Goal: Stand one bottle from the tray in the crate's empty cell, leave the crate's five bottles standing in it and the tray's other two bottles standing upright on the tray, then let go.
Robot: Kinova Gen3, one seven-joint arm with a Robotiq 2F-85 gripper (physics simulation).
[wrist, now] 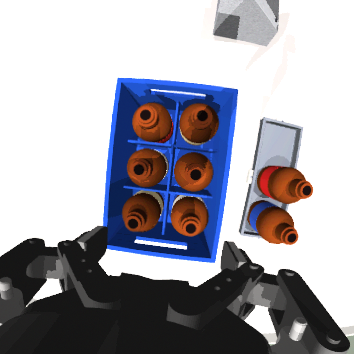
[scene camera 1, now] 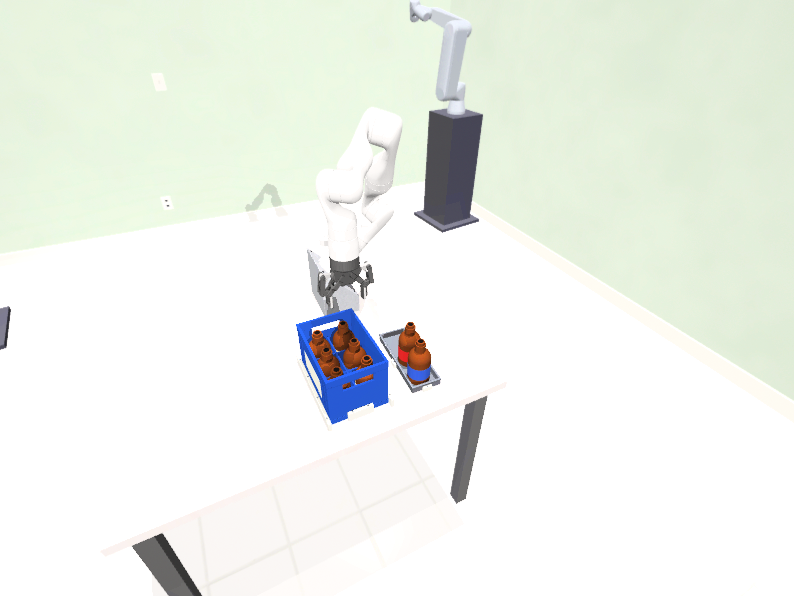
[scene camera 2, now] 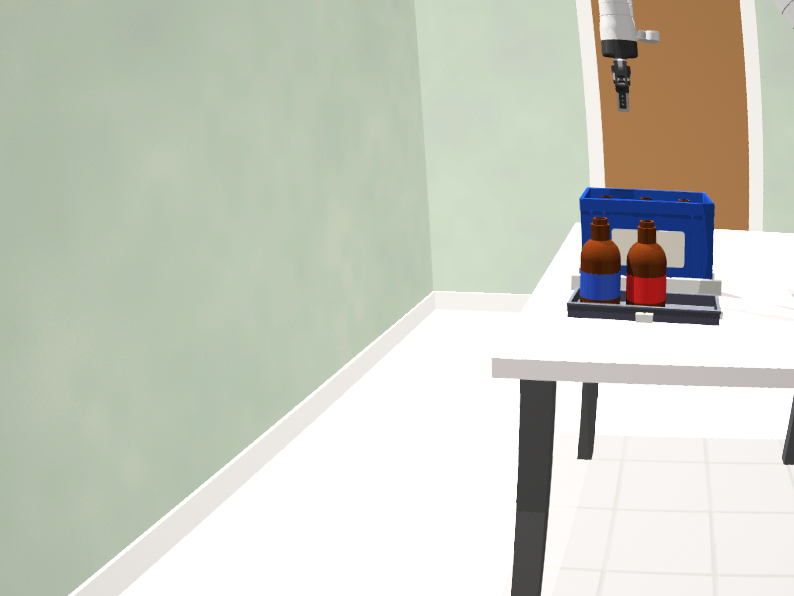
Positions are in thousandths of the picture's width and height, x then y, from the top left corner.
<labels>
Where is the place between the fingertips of my gripper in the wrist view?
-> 462,696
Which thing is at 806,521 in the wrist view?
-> A red-labelled bottle.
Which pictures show my gripper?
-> The wrist view, scene camera 1 and scene camera 2: all of them.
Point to a blue-labelled bottle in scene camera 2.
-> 756,439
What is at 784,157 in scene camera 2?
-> My gripper.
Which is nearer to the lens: the red-labelled brown bottle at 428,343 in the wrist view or the blue-labelled bottle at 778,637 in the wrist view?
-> The red-labelled brown bottle.
</labels>
